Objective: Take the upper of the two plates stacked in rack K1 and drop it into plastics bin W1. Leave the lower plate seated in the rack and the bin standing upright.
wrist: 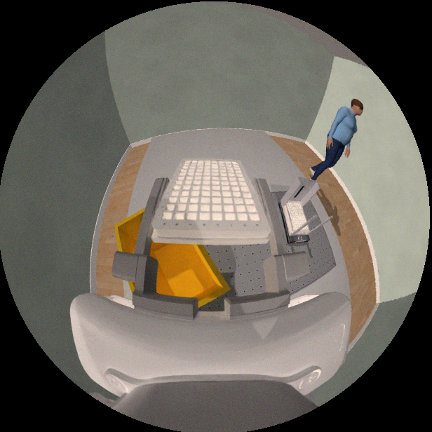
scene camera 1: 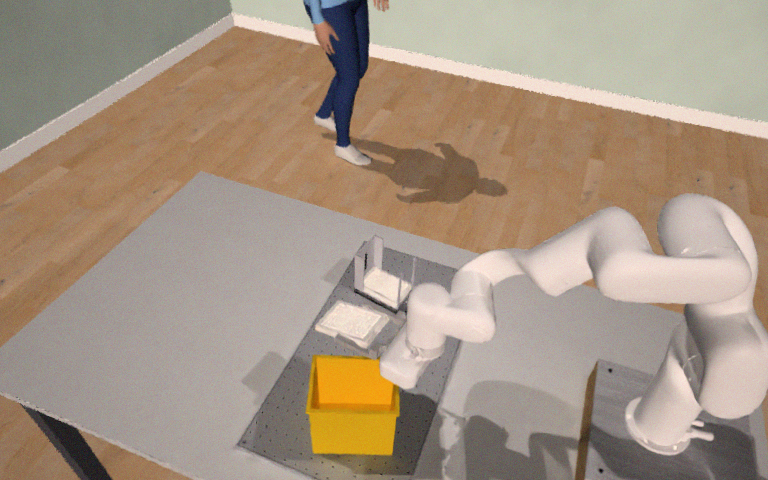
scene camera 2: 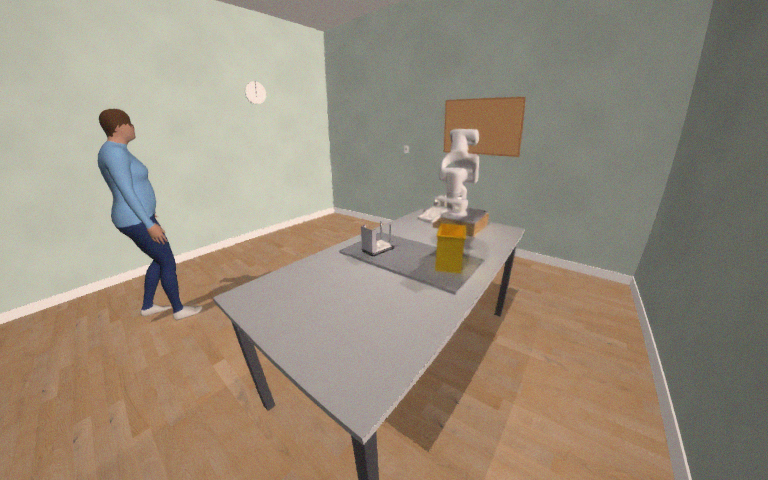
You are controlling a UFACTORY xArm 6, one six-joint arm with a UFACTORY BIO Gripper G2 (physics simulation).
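Frame: origin at the arm's base, x ahead, y left, z up, level; centimetres.
Seen in the pictures: end effector, tool point: (scene camera 1: 359, 325) (scene camera 2: 435, 212); arm's base, origin of the base link: (scene camera 1: 655, 425) (scene camera 2: 458, 213).
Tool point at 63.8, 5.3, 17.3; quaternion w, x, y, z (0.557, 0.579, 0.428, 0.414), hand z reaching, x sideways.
Observation:
Pixels of each thing's top centre, then the offset from my tool point to it, as dx, dy, dz. Level surfaces: height alone.
- upper plate, middle of its top: (scene camera 1: 351, 315) (scene camera 2: 433, 209) +1.8, -0.6, +2.0
- yellow plastics bin W1, middle of its top: (scene camera 1: 354, 383) (scene camera 2: 452, 230) -1.5, +8.4, -7.8
- Rack K1, middle of its top: (scene camera 1: 389, 256) (scene camera 2: 377, 224) +0.9, -31.8, -11.0
- lower plate, middle of its top: (scene camera 1: 384, 284) (scene camera 2: 376, 244) +1.9, -32.0, -22.3
- dark perforated board, its level: dz -25.7
- grey table, its level: dz -27.1
My gripper (scene camera 1: 370, 332) (scene camera 2: 438, 208) (wrist: 212, 182) is shut on the upper plate (scene camera 1: 352, 321) (scene camera 2: 430, 214) (wrist: 210, 192), a pale plate with a grid of wells. The fingers hold it by its two sides, raised and about level. The yellow plastics bin W1 (scene camera 1: 352, 431) (scene camera 2: 450, 251) (wrist: 180, 265) stands upright; in the wrist view it shows below and to the left of the plate, partly hidden by a finger. Rack K1 (scene camera 1: 360, 272) (scene camera 2: 368, 238) (wrist: 298, 239) stands apart from the held plate. The lower plate (scene camera 1: 385, 285) (scene camera 2: 382, 246) (wrist: 296, 215) sits in it.
Rack and bin stand on a dark perforated board (scene camera 1: 283, 418) (scene camera 2: 419, 268) (wrist: 250, 262) on the grey table (scene camera 1: 186, 271) (scene camera 2: 339, 322). Thin posts rise at the rack's side. A person (scene camera 1: 345, 62) (scene camera 2: 129, 186) (wrist: 342, 131) stands on the floor beyond the table.

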